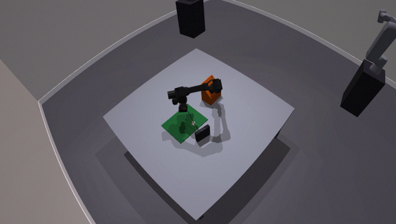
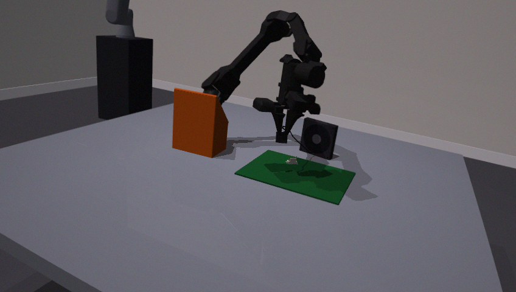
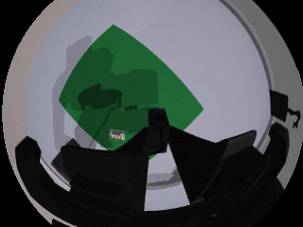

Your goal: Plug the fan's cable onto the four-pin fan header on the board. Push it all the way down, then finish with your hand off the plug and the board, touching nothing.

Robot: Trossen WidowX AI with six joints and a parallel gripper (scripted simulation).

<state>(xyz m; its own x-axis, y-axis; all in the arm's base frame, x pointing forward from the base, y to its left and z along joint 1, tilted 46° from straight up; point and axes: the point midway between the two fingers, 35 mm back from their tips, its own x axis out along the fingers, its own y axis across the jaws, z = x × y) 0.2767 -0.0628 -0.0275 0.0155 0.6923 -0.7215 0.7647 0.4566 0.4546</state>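
The green board is 130 mm below my gripper tip, 60 mm ahead of it and 30 mm to the left of it. Round my gripper tip: dark plug (10 mm below); then black fan (230 mm to the left, 70 mm ahead, 60 mm below).
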